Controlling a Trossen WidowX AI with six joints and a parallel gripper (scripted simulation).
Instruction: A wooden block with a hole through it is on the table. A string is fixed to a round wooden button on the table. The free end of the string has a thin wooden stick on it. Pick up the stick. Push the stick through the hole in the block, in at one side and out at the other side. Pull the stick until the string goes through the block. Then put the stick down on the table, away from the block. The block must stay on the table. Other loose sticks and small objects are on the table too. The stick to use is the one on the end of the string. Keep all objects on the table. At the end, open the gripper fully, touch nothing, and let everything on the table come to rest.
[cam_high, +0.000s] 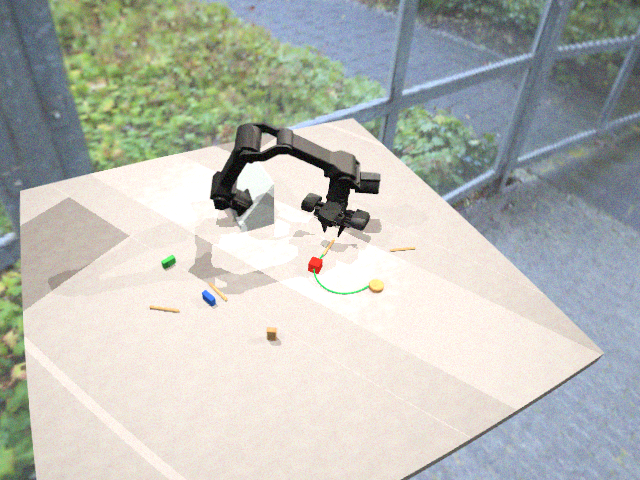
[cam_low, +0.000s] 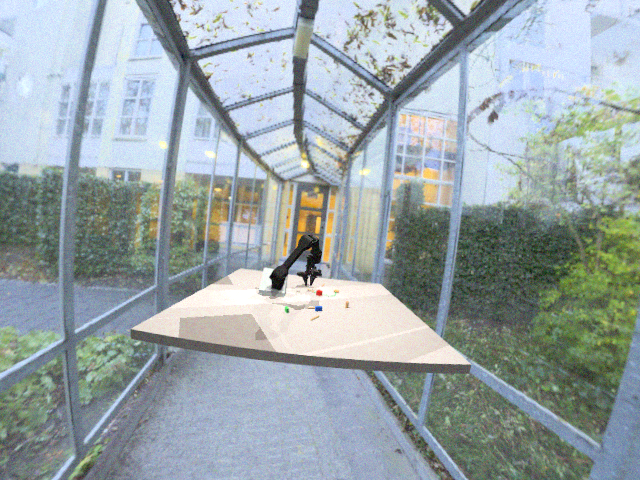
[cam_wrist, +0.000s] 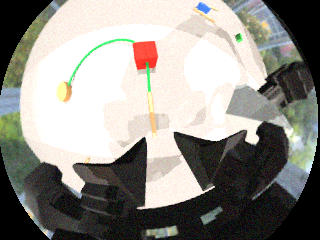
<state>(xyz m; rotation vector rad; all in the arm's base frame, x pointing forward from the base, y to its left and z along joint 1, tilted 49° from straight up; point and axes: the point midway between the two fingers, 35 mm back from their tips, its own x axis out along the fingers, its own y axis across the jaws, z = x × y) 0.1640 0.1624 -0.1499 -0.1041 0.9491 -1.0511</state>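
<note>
My gripper tip is now 30 mm to the left of the thin wooden stick, 30 mm short of it and 30 mm above it. From my gripper tip the other things lie so: red block: 90 mm ahead, 80 mm to the right, 20 mm below; wooden block: 280 mm ahead, 260 mm to the right, 10 mm below; round wooden button: 200 mm ahead, 50 mm to the left, 20 mm below.
</note>
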